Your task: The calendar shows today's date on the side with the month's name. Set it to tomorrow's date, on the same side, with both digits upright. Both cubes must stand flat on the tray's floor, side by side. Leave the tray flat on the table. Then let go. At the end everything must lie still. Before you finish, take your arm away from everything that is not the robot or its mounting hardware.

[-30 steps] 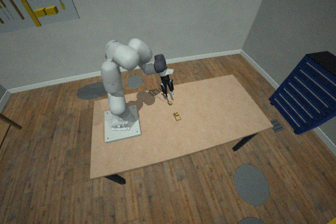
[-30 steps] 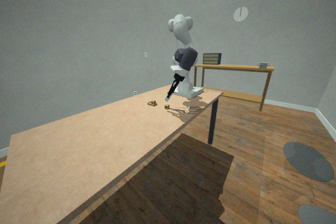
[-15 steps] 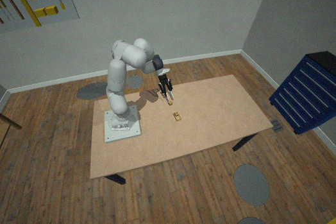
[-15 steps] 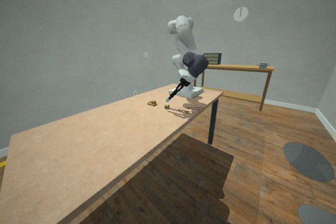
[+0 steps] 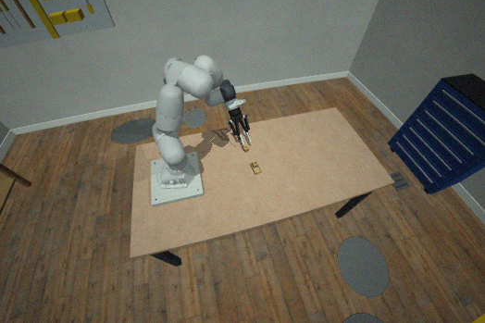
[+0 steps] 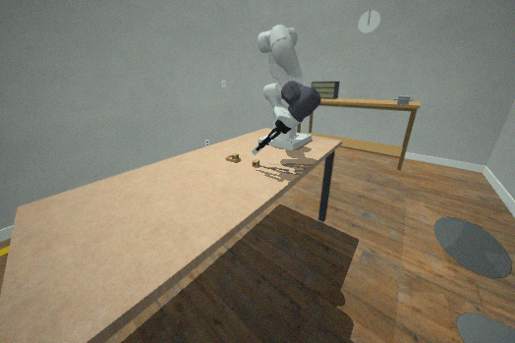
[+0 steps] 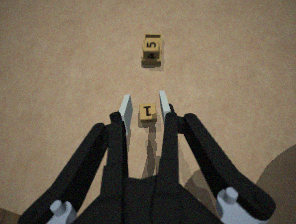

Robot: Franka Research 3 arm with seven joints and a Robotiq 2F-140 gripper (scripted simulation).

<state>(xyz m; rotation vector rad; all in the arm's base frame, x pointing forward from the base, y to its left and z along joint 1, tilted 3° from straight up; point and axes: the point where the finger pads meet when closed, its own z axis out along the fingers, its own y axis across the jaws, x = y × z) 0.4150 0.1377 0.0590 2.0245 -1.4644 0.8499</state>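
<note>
My gripper is now 10 mm short of the wooden digit cube, 20 mm to the left of it and 90 mm above it. Round my hand: wooden tray (30 mm ahead, 180 mm to the right, 90 mm below).
</note>
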